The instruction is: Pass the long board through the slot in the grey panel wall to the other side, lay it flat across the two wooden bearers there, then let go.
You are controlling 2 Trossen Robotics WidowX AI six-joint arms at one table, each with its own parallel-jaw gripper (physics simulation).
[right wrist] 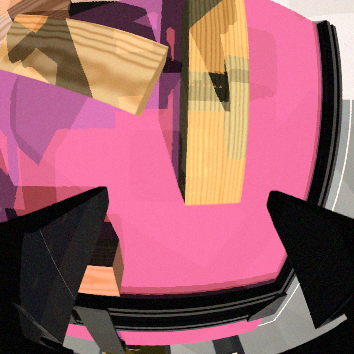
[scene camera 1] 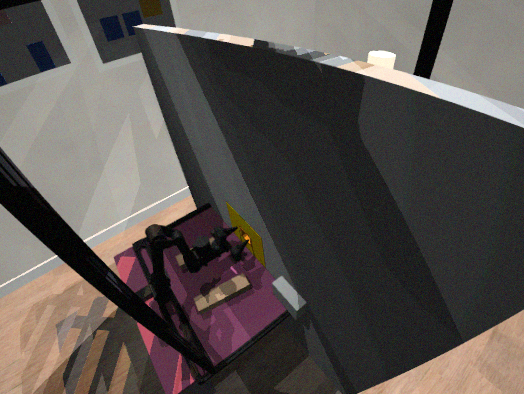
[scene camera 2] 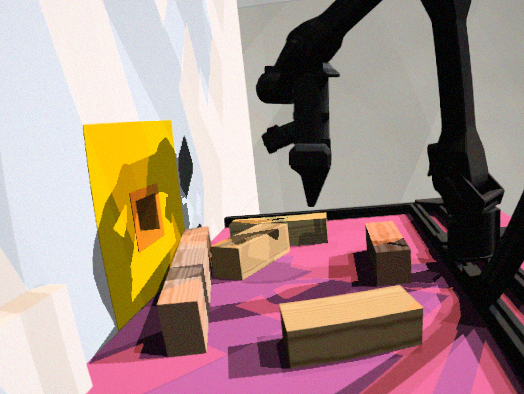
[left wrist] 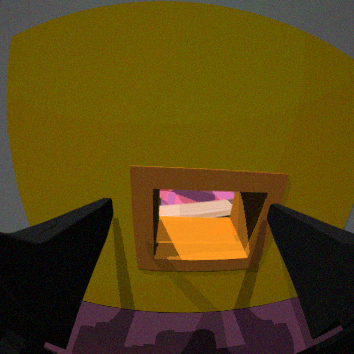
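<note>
A long pale board lies on the table in scene camera 1. My left gripper is open and empty, facing the orange-framed slot in the yellow plate on the grey panel wall. Through the slot, pinkish wood shows. My right gripper is open and empty above a pale beam, which lies on the table at the back. Reddish beams stand near the panel and at the right in scene camera 2. I cannot tell which wood is the bearers.
Another pale beam lies at an angle between the panel-side beam and the back beam, and a thick pale one lies at the front. A small wood piece lies behind the left arm. Dark rails edge the table.
</note>
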